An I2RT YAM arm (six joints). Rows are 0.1 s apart.
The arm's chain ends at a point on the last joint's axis. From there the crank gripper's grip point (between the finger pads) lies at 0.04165 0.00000 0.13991 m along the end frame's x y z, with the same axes.
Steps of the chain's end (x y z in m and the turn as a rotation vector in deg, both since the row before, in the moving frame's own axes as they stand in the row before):
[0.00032, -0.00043, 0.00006, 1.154, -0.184, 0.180]
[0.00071, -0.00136, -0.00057, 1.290, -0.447, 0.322]
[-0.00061, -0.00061, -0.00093, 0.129, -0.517, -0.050]
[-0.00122, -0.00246, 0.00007, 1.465, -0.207, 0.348]
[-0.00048, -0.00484, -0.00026, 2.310, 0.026, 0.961]
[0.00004, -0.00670, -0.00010, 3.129, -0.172, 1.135]
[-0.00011, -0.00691, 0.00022, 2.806, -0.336, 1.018]
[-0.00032, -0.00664, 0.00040, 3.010, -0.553, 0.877]
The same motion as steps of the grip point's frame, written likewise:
[-0.00013, -0.00312, 0.00017, 1.154, -0.184, 0.180]
[-0.00037, -0.00428, -0.00028, 1.290, -0.447, 0.322]
[-0.00187, -0.00096, -0.00056, 0.129, -0.517, -0.050]
[-0.00172, -0.00579, 0.00018, 1.465, -0.207, 0.348]
[-0.00038, -0.00978, -0.00038, 2.310, 0.026, 0.961]
[-0.00031, -0.01352, -0.00016, 3.129, -0.172, 1.135]
[-0.00088, -0.01303, 0.00031, 2.806, -0.336, 1.018]
[-0.00162, -0.01337, 0.00062, 3.010, -0.553, 0.877]

